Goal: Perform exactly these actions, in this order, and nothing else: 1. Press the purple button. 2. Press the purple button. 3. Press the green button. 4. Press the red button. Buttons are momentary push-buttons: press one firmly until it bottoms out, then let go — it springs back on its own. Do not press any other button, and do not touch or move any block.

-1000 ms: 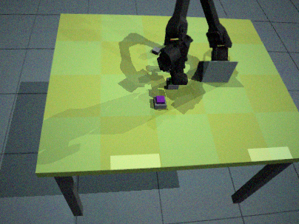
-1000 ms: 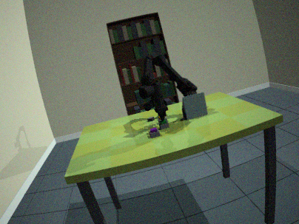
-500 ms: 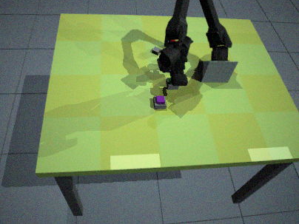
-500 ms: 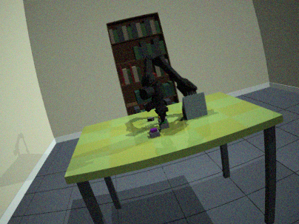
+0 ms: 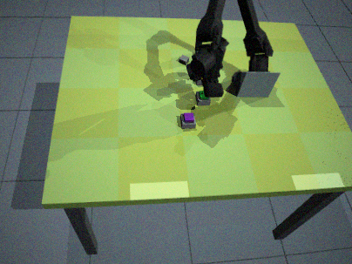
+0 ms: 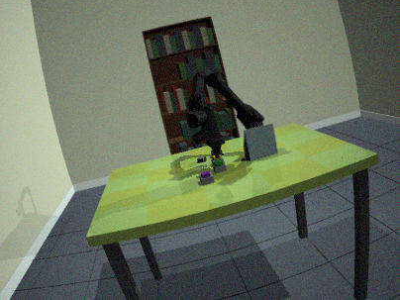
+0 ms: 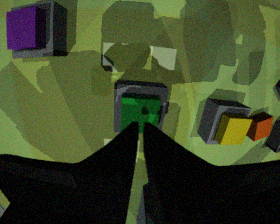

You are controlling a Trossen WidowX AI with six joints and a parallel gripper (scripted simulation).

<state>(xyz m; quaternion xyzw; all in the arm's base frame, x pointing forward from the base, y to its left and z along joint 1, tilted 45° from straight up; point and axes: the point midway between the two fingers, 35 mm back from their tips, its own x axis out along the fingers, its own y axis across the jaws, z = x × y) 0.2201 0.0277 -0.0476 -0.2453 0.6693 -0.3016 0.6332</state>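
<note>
Now: gripper tip 20 mm above the green button. From my gripper tip the other things lie so: purple button (80 mm ahead, 100 mm to the left, 20 mm below); orange block (30 mm behind, 180 mm to the right, 50 mm below); yellow button (20 mm behind, 100 mm to the right, 20 mm below).
</note>
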